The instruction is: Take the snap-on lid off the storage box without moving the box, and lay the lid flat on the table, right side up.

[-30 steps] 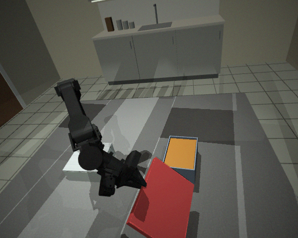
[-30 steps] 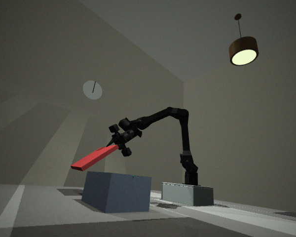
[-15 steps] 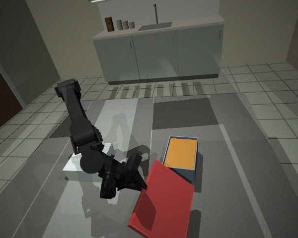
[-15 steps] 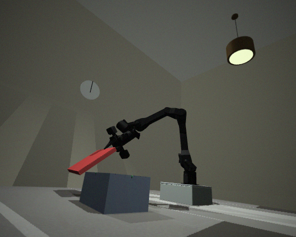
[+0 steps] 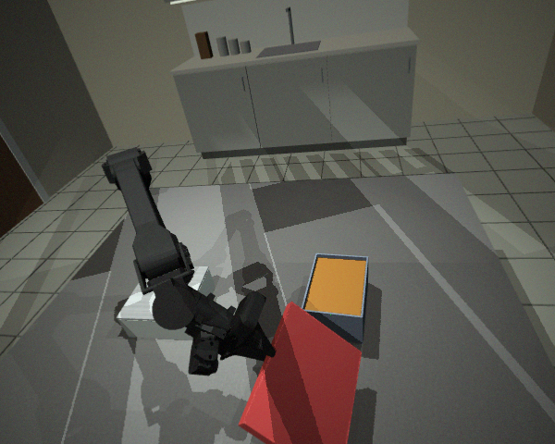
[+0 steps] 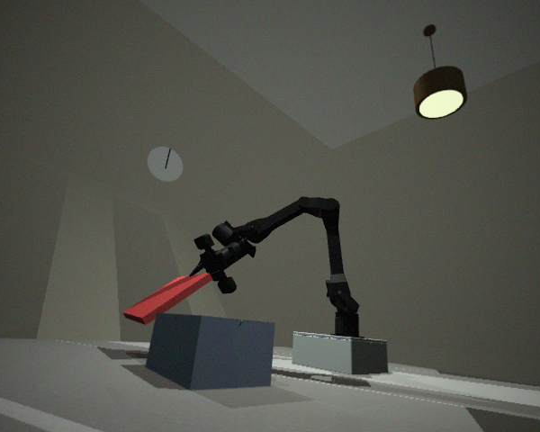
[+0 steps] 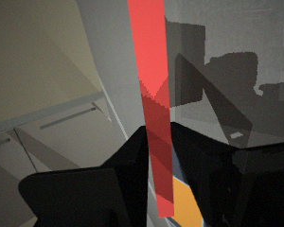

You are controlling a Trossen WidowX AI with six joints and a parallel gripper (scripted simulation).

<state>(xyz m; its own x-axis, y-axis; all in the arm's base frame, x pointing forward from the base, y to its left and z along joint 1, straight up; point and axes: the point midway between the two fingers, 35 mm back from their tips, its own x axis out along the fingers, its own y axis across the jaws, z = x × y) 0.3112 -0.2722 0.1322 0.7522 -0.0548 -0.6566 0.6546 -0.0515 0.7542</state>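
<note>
The red lid lies 6 cm ahead of my gripper tip, 1 cm to the right of it and 5 cm below it. Also, from my gripper tip: storage box: 9 cm ahead, 27 cm to the left, 14 cm below.
</note>
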